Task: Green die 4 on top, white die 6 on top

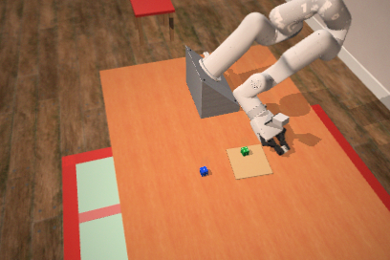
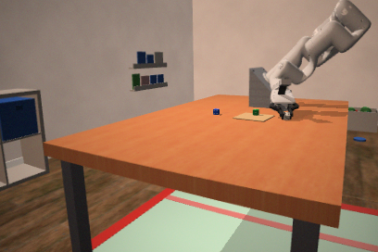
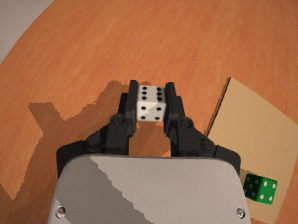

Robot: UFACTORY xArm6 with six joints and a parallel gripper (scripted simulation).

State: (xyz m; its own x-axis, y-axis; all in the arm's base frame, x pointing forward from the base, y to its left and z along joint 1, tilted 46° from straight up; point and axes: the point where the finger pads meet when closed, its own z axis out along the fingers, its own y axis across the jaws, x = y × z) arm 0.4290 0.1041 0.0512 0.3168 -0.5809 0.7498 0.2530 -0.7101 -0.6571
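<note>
Right now the white die is 1 cm below my hand and 1 cm ahead of it. From my hand the other things lie so: tan mat 14 cm to the right, 2 cm below, 1 cm behind; then green die 13 cm to the right, 5 cm behind, 1 cm below; then blue die 31 cm to the right, 3 cm behind, 1 cm below.
</note>
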